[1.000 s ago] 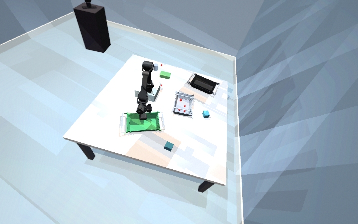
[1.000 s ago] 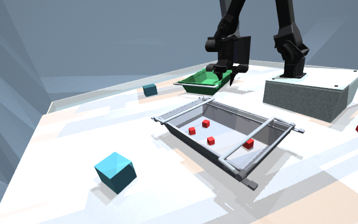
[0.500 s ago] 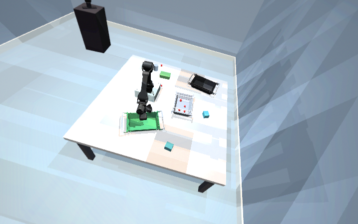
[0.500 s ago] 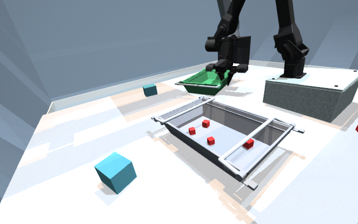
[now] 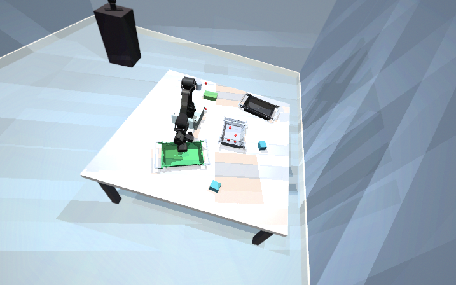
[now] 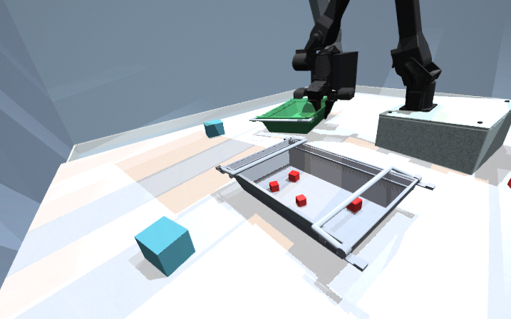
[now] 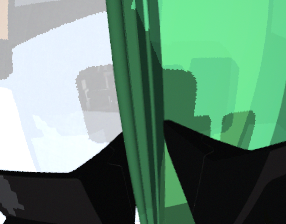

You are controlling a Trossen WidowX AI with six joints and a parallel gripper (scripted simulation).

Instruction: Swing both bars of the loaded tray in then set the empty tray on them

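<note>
Now: the green tray 8 cm to the right of my gripper tip, 3 cm above it and 2 cm ahead of it. The rest, counted from my gripper tip: green block 65 cm to the left, 10 cm ahead; red block 47 cm to the left, 9 cm ahead, 1 cm below.
</note>
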